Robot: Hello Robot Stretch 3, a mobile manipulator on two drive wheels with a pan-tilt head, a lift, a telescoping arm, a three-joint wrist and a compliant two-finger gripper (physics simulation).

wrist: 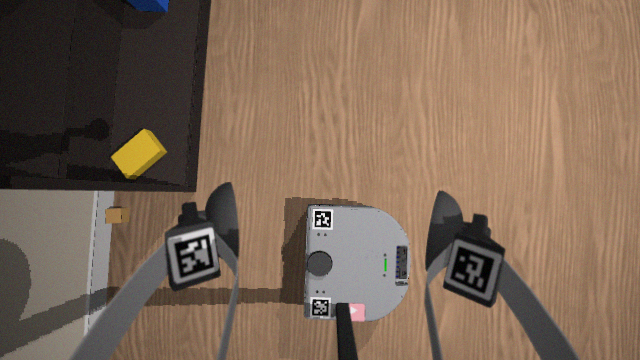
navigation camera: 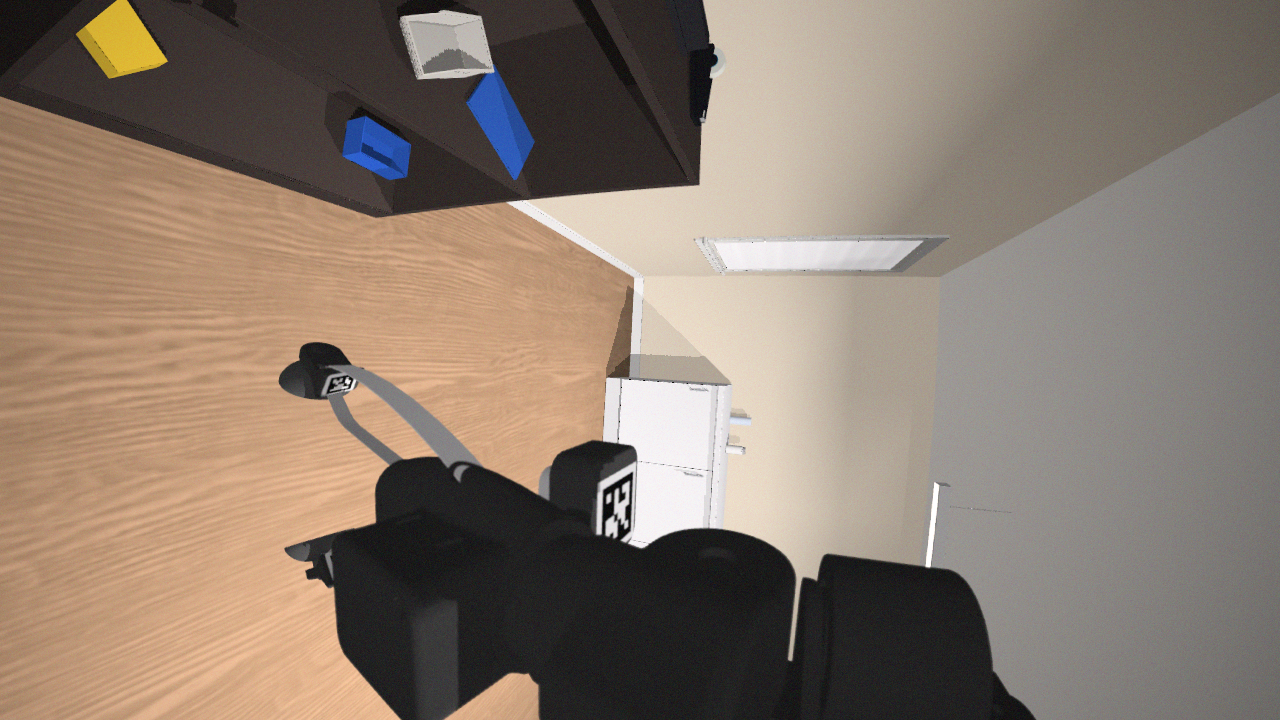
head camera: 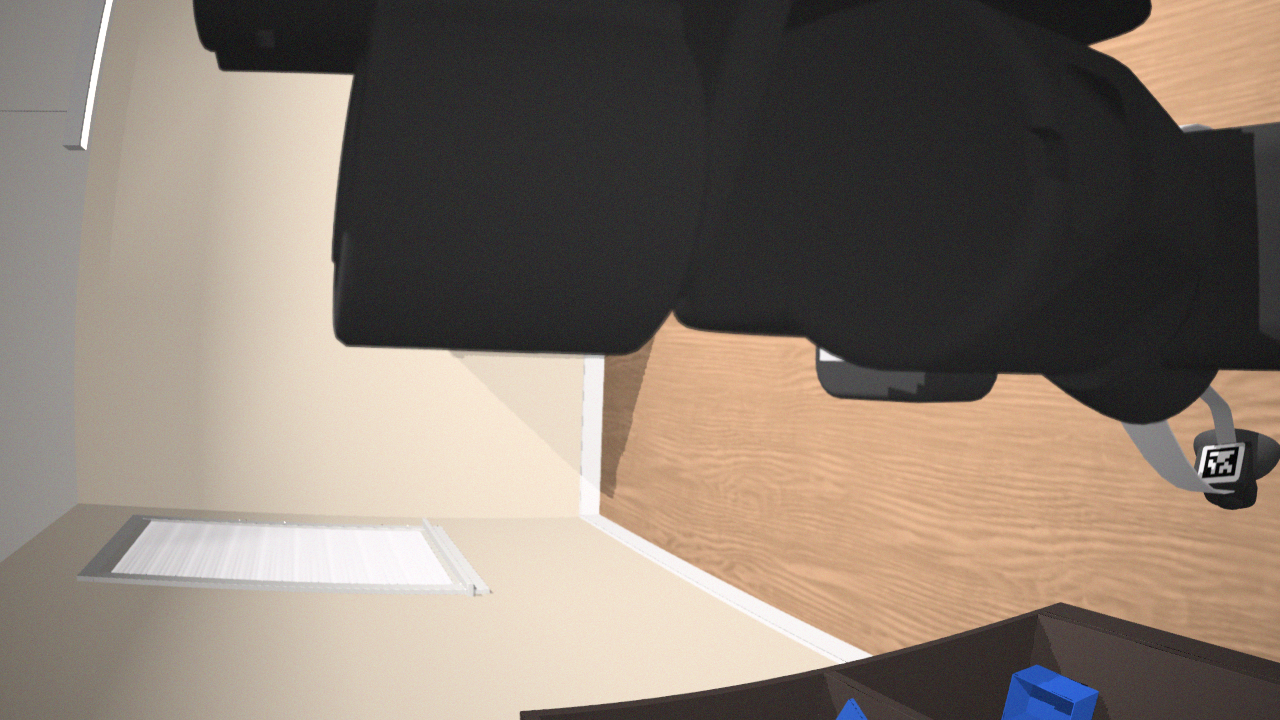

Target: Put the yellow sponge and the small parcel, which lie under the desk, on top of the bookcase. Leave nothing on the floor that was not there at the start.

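Frame: origin at the robot's base, x back, y right, z up, level; centimetres.
Seen in the pictures: gripper, fingertip midpoint: [wrist: 332, 214] [navigation camera: 308, 456]; robot's base at its link origin: [wrist: 322, 253].
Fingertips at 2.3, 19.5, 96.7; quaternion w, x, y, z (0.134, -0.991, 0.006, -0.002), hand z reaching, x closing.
Pixels of each thing's middle, then the offset from my fingertips to it, as dx, dy, dz.
- yellow block at the middle of its body: [navigation camera: 109, 28] [wrist: 139, 154] -61.6, +12.0, -84.4
- small orange-brown block at the middle of its body: [wrist: 117, 215] -74.5, -8.6, -94.2
- white bin at the middle of its body: [navigation camera: 446, 47] -62.1, +42.1, -31.9
- black object at the middle of its body: [navigation camera: 708, 82] -63.6, +69.5, +12.8
The dark brown bookcase [head camera: 1163, 644] [navigation camera: 268, 170] [wrist: 198, 100] stands on the wood floor, sideways in the head and navigation views. A yellow block [navigation camera: 122, 40] [wrist: 138, 153] lies in one of its compartments; I cannot tell whether it is the sponge. A small orange-brown block [wrist: 117, 215] is by the baseboard past the bookcase's end; whether it is the parcel is unclear. No desk can be made out. My gripper [navigation camera: 304, 461] [wrist: 332, 214] is open, with nothing between its fingers, high above my own base. In the head view the arm and wrist hide one finger.
Blue bins [head camera: 1047, 694] [navigation camera: 375, 147] and a white bin [navigation camera: 447, 44] sit in the bookcase. A black object [navigation camera: 702, 85] is on its top. A white cabinet [navigation camera: 662, 420] stands by the far wall. My grey base [wrist: 355, 265] is below the gripper.
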